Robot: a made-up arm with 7 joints.
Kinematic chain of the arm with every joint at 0, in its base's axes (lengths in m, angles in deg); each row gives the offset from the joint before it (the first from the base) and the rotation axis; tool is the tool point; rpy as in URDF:
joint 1: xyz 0.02 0 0.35 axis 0 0.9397 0.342
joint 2: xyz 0.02 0.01 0 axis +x
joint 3: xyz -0.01 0 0 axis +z
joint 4: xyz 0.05 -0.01 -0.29 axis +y
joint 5: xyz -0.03 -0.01 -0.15 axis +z
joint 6: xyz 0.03 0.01 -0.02 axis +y
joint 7: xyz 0 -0.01 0.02 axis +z
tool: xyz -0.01 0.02 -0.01 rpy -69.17 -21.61 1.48
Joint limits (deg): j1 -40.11..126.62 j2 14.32..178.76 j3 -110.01..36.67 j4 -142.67..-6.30 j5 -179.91..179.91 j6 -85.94..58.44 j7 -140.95..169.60
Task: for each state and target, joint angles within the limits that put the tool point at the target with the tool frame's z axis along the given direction. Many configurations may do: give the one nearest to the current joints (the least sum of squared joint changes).
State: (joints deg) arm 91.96 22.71 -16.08 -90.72 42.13 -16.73 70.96
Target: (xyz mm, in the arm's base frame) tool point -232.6 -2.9 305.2 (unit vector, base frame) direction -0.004 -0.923 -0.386
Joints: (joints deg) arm 126.40 21.76 -5.47 -137.47 68.40 -28.30 99.49
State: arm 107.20 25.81 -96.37 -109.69 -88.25 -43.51 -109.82
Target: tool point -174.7 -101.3 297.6 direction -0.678 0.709 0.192
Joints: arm 70.58 23.94 -97.67 -142.67 -47.80 -55.90 -105.80
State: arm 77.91 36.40 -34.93 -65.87 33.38 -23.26 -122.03
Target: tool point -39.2 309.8 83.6 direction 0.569 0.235 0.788
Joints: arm 44.91 57.23 -15.06 -74.93 63.64 -3.78 -92.56
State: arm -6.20 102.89 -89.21 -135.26 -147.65 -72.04 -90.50
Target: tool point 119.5 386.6 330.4 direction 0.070 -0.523 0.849
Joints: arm -14.15 114.91 -71.13 -94.14 -170.27 -85.94 -135.63
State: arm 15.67 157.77 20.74 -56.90 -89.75 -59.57 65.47
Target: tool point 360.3 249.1 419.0 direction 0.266 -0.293 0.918
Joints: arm 59.89 144.72 36.67 -74.35 -65.74 -13.74 85.53
